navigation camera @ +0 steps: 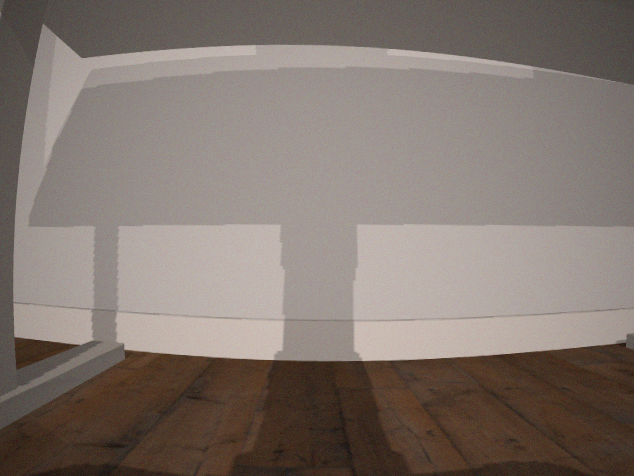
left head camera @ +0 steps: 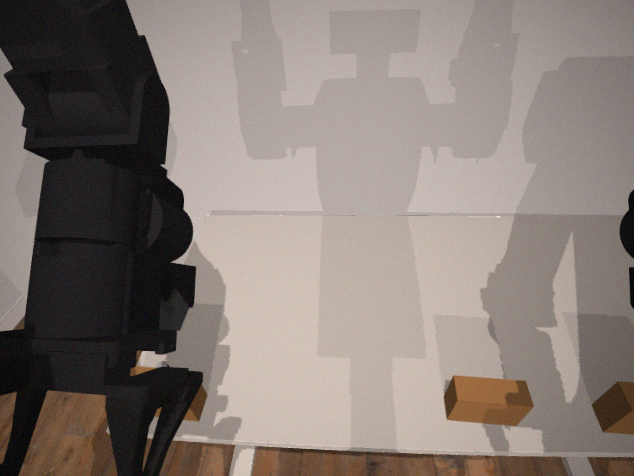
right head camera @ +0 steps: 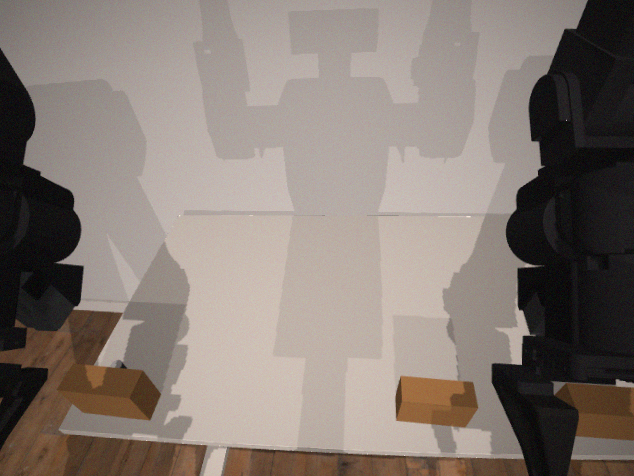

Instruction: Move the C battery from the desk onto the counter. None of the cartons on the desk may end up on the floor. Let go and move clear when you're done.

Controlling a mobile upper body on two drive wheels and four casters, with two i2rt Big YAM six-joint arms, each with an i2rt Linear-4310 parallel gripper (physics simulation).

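Note:
A small grey rounded object (left head camera: pixel 162 364) (right head camera: pixel 119 364), perhaps the C battery, shows partly behind the left carton (left head camera: pixel 197 404) (right head camera: pixel 104 391) on the white desk (left head camera: pixel 286 399) (right head camera: pixel 245 399). A middle carton (left head camera: pixel 486 399) (right head camera: pixel 435 399) and a right carton (left head camera: pixel 617 407) (right head camera: pixel 604 412) also stand on the desk. My left gripper (left head camera: pixel 71 461) is open and empty, its fingers pointing down over the desk's left end, partly covering the left carton in the left head view. My right gripper (right head camera: pixel 606 463) is open, in front of the right carton; one finger is out of frame. I cannot identify the counter.
A pale wall (left head camera: pixel 389 179) (right head camera: pixel 348 179) (navigation camera: pixel 204 276) carrying large robot shadows stands behind the desk. Wooden floor (left head camera: pixel 332 463) (right head camera: pixel 286 463) (navigation camera: pixel 327 420) shows along the desk's near edge. In the navigation view, a grey leg with a foot bar (navigation camera: pixel 66 376) stands at the left.

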